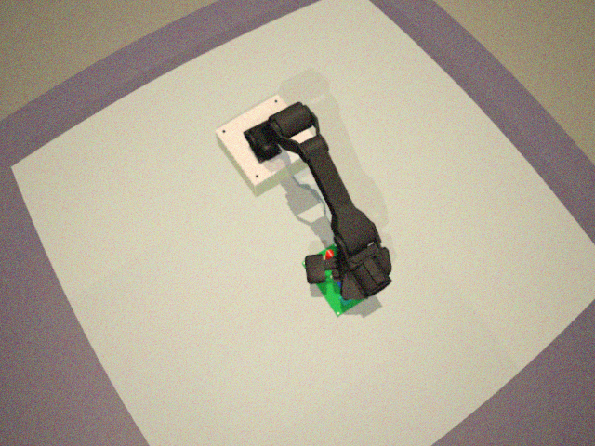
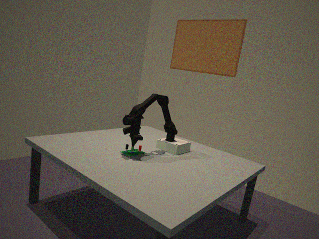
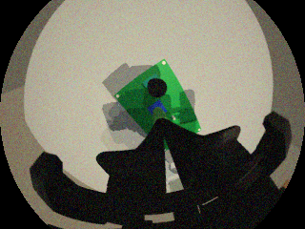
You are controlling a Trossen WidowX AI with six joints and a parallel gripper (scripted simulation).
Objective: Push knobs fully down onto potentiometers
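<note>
My gripper tip is now 7 cm past the red knob and 2 cm above it.
</note>
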